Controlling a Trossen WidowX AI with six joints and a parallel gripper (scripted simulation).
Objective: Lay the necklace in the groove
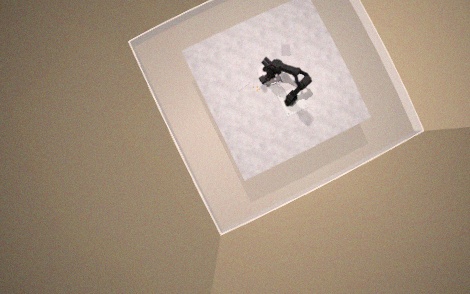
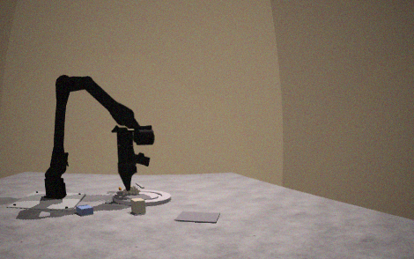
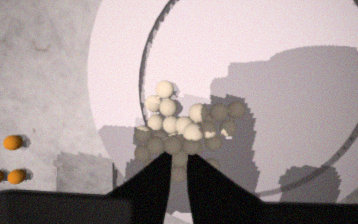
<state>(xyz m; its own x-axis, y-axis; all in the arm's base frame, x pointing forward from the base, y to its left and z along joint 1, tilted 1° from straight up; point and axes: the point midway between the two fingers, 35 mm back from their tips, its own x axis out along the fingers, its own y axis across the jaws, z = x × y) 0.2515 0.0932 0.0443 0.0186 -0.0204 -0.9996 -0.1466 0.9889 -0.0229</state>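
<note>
The round bead board lies 50 mm ahead of my gripper tip, 40 mm to the right of it and 10 mm below it. The rest, counted from my gripper tip: flat grey plate (270 mm to the right, 200 mm ahead, 20 mm below); cream cube (210 mm to the right, 50 mm ahead); blue block (240 mm to the right, 100 mm behind, 10 mm below).
</note>
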